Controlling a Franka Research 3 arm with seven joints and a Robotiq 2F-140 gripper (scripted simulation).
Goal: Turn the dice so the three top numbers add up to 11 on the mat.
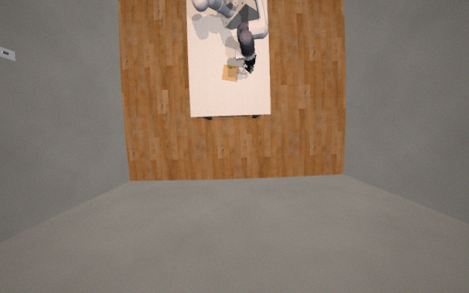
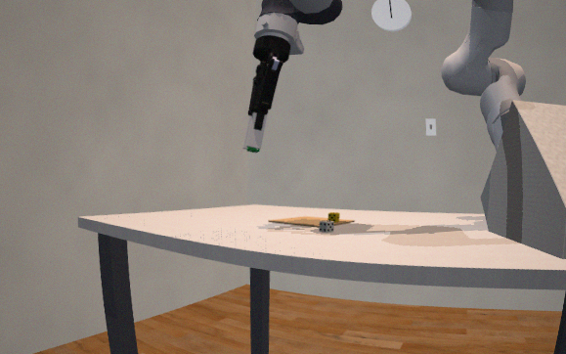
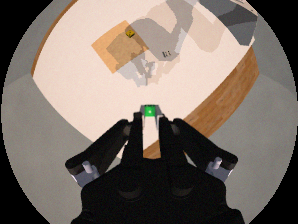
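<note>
Right now the white die is 170 mm below my hand, 140 mm behind it and 30 mm to the right of it. Round my hand: yellow die: 170 mm below, 160 mm to the right, 110 mm behind; then green die: 30 mm below; then tan mat: 180 mm below, 170 mm to the right, 60 mm behind.
</note>
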